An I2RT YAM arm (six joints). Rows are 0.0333 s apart.
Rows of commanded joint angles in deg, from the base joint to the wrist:
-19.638 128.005 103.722 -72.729 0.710 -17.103
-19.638 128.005 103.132 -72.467 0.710 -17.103
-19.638 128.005 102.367 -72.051 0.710 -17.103
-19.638 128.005 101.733 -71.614 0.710 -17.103
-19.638 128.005 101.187 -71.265 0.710 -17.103
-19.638 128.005 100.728 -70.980 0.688 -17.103
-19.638 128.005 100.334 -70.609 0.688 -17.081
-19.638 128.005 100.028 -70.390 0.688 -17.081
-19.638 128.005 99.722 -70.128 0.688 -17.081
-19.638 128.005 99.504 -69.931 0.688 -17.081
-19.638 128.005 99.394 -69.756 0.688 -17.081
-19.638 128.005 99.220 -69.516 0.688 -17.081
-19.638 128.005 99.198 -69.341 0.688 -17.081
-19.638 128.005 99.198 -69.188 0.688 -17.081
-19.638 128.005 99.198 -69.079 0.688 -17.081
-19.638 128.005 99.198 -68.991 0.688 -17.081
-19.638 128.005 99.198 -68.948 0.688 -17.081
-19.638 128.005 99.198 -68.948 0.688 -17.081
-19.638 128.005 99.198 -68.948 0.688 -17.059
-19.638 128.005 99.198 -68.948 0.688 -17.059
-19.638 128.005 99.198 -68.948 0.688 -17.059
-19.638 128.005 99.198 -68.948 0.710 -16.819
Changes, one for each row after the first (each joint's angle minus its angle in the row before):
0.000 0.000 -0.590 0.262 0.000 0.000
0.000 0.000 -0.765 0.416 0.000 0.000
0.000 0.000 -0.634 0.437 0.000 0.000
0.000 0.000 -0.546 0.349 0.000 0.000
0.000 0.000 -0.459 0.285 -0.022 0.000
0.000 0.000 -0.394 0.371 0.000 0.022
0.000 0.000 -0.306 0.219 0.000 0.000
0.000 0.000 -0.306 0.262 0.000 0.000
0.000 0.000 -0.218 0.197 0.000 0.000
0.000 0.000 -0.110 0.175 0.000 0.000
0.000 0.000 -0.174 0.240 0.000 0.000
0.000 0.000 -0.022 0.175 0.000 0.000
0.000 0.000 0.000 0.153 0.000 0.000
0.000 0.000 0.000 0.109 0.000 0.000
0.000 0.000 0.000 0.088 0.000 0.000
0.000 0.000 0.000 0.043 0.000 0.000
0.000 0.000 0.000 0.000 0.000 0.000
0.000 0.000 0.000 0.000 0.000 0.022
0.000 0.000 0.000 0.000 0.000 0.000
0.000 0.000 0.000 0.000 0.000 0.000
0.000 0.000 0.000 0.000 0.022 0.240

